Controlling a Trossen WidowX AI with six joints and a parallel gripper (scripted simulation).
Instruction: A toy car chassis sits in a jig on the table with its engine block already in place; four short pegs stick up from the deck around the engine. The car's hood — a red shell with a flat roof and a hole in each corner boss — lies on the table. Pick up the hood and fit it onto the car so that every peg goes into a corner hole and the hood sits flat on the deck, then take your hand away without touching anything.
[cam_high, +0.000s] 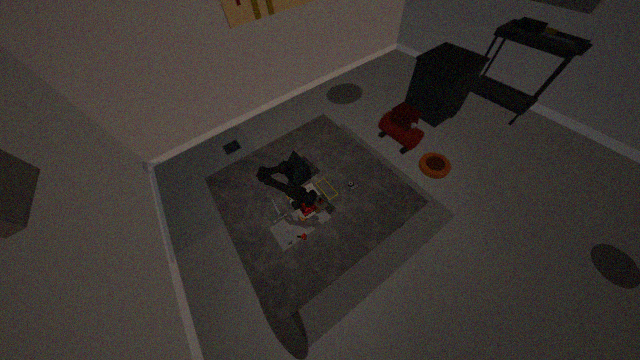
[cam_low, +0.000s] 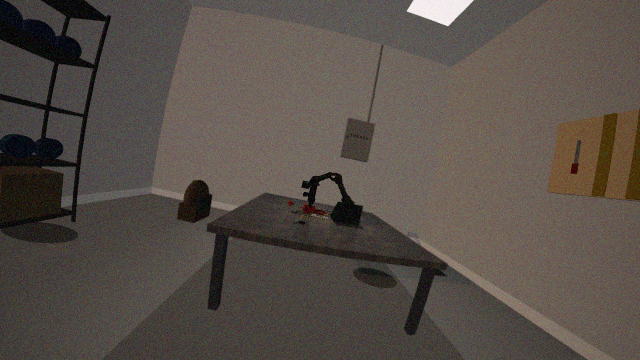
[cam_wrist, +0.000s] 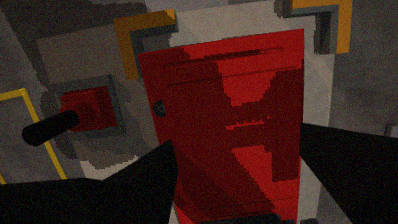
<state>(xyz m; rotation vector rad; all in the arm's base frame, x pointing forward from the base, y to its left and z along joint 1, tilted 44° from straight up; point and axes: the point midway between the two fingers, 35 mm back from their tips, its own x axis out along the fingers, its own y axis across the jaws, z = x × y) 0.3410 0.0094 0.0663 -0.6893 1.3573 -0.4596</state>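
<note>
Right now the grey engine block is 2 cm below my gripper tip. From my gripper tip the other things lie so: grey wheel (38 cm to the left, 3 cm below).
</note>
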